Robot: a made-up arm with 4 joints.
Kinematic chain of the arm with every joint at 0, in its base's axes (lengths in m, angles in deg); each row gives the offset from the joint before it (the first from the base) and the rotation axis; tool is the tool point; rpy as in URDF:
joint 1: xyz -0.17 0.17 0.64 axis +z
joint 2: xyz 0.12 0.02 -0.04 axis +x
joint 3: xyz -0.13 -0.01 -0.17 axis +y
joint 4: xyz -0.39 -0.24 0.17 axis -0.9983 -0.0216 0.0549
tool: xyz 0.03 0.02 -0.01 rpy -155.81 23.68 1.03
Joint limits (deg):
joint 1: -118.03..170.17
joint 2: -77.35..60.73
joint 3: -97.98..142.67
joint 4: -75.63..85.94
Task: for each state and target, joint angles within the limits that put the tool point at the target. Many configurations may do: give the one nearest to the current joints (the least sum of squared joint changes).
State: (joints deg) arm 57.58 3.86 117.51 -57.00
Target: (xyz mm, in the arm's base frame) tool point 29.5 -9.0 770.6
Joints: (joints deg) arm 24.45 9.97 80.35 -57.84
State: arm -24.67 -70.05 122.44 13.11
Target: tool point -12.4 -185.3 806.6
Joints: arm -49.91 -77.13 142.67 -0.18
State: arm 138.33 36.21 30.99 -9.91
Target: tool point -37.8 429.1 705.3
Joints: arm 170.03 24.21 54.48 -12.27
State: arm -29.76 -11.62 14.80 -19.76
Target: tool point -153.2 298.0 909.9
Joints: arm -58.59 -57.51 51.31 -33.19
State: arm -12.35 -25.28 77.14 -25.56
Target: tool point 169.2 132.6 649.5
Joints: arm 38.91 20.47 104.03 -23.24
